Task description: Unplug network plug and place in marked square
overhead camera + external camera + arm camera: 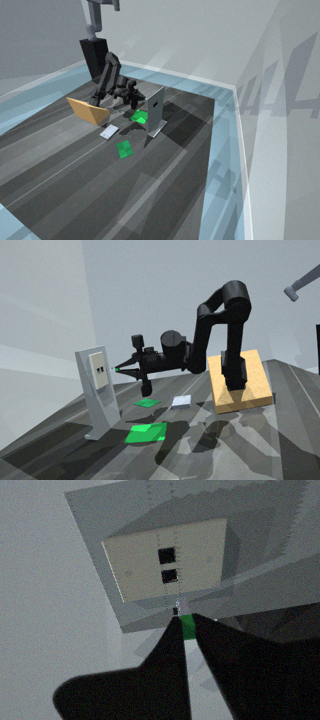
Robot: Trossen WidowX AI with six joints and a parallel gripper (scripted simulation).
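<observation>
My gripper tip is 8 cm short of the grey panel, 2 cm to the left of it and 8 cm above it. Round my gripper tip: white network plug: right at my gripper tip.
</observation>
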